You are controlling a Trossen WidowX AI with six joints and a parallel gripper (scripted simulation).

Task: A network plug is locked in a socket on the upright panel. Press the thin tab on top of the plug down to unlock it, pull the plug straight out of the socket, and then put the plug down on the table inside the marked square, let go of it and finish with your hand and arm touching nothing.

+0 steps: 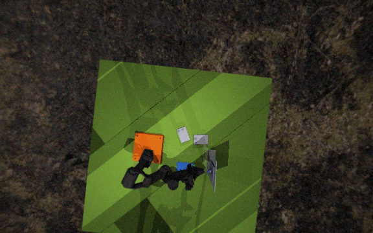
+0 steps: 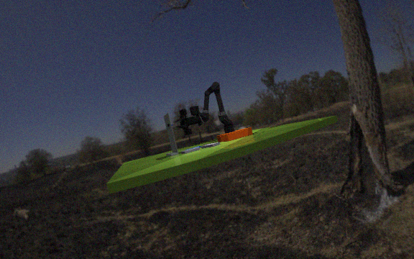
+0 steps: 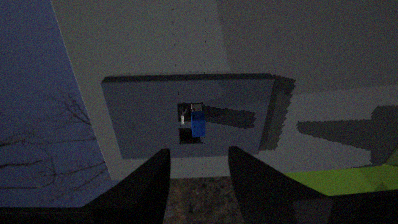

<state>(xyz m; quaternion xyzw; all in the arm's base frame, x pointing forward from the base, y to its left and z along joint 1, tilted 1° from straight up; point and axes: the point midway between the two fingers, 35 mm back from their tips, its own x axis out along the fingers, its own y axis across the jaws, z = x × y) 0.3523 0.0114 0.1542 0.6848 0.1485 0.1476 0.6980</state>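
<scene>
My gripper tip is 4 cm short of the network plug and 1 cm to the right of it. The rest, counted from my gripper tip: blue marked square 20 cm below, 10 cm to the right, 10 cm behind; panel 7 cm below, 6 cm ahead, 1 cm to the left.
</scene>
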